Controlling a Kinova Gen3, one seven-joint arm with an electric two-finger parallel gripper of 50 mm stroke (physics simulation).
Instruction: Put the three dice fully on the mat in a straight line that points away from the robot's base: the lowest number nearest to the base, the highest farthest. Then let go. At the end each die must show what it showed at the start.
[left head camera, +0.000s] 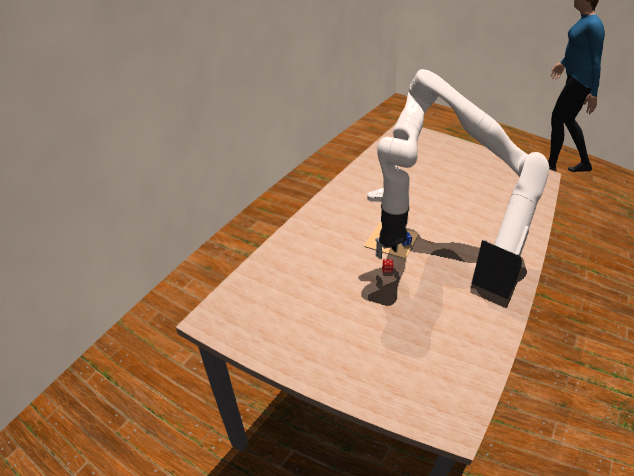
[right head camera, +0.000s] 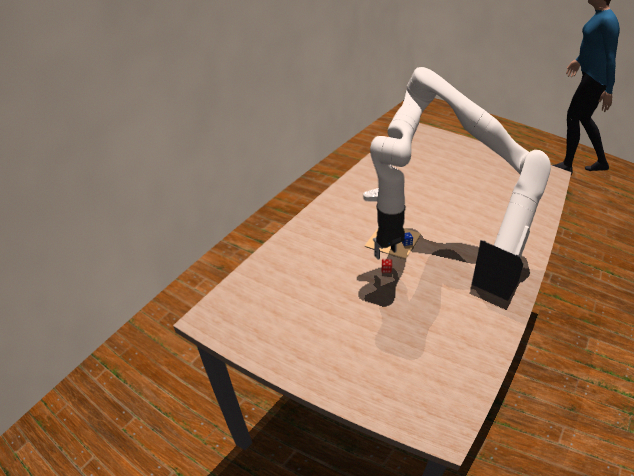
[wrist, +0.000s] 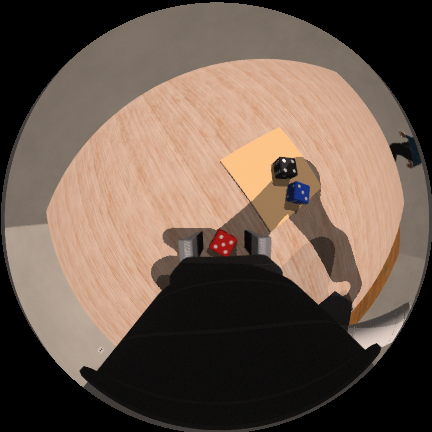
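Where they show: gripper, between the fingertips: (left head camera: 386, 253) (right head camera: 385, 254) (wrist: 223, 239); arm's base, origin of its link: (left head camera: 505, 253) (right head camera: 505, 253).
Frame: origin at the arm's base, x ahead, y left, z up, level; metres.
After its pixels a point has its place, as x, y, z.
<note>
The red die (left head camera: 387, 266) @(0.323, 0.158, -0.099) (right head camera: 386, 265) @(0.324, 0.156, -0.096) (wrist: 223, 243) @(0.331, 0.143, -0.094) lies on the table off the mat, with five pips up. My gripper (left head camera: 386, 250) @(0.340, 0.140, -0.071) (right head camera: 385, 249) @(0.340, 0.140, -0.071) (wrist: 223, 239) @(0.340, 0.140, -0.071) is open and empty above it; in the wrist view the red die shows between the fingers, turned relative to them. The black die (wrist: 285, 168) @(0.389, 0.013, -0.090), four pips up, and the blue die (left head camera: 407, 239) @(0.336, 0.012, -0.096) (right head camera: 408, 239) @(0.335, 0.013, -0.095) (wrist: 298, 193) @(0.347, 0.010, -0.091) stand near each other on the tan mat (left head camera: 372, 243) @(0.431, 0.068, -0.121) (right head camera: 372, 243) @(0.433, 0.069, -0.121) (wrist: 250, 165) @(0.418, 0.052, -0.121). Blue is nearer to the base. Its top number is hard to read. The gripper hides the black die in both head views.
The arm's base stands by a black panel (left head camera: 496, 271) @(0.006, 0.047, -0.041) (right head camera: 496, 273) @(0.003, 0.047, -0.045) at the right side of the table (left head camera: 307, 307) @(0.424, 0.409, -0.125) (right head camera: 307, 307) @(0.416, 0.402, -0.125). The arm's shadow falls across part of the mat and around the red die. A person (left head camera: 583, 66) (right head camera: 599, 56) stands beyond the table's far end.
</note>
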